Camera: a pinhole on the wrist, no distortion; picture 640 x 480 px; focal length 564.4 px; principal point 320.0 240.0 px. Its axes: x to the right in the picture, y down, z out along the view. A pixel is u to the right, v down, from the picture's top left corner.
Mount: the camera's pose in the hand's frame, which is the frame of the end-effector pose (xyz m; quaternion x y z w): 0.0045 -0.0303 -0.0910 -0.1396 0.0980 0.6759 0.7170
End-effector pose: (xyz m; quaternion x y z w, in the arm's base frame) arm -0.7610 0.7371 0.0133 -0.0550 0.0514 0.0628 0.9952
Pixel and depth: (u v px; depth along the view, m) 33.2 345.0 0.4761
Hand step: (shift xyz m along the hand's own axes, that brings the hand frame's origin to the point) -0.1229 -0.0956 0.4311
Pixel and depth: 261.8 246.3 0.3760
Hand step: -0.0204 0.0585 0.2756
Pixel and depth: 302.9 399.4 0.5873
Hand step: -0.1903 0.1562 0.4568
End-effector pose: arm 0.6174 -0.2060 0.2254 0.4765 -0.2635 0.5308 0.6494
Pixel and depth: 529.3 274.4 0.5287
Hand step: -0.0399 0.3318 0.3402
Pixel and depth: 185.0 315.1 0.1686
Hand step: -0.0287 -0.0111 0.0795
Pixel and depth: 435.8 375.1 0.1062
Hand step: -0.0245 0.0268 0.0001
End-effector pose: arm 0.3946 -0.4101 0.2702 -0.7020 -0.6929 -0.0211 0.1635
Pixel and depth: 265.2 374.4 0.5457
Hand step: -0.1549 0.1075 0.4316
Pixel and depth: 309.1 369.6 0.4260
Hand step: -0.1141 0.1083 0.3063
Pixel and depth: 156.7 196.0 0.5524
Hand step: 0.0101 0.0009 0.4848
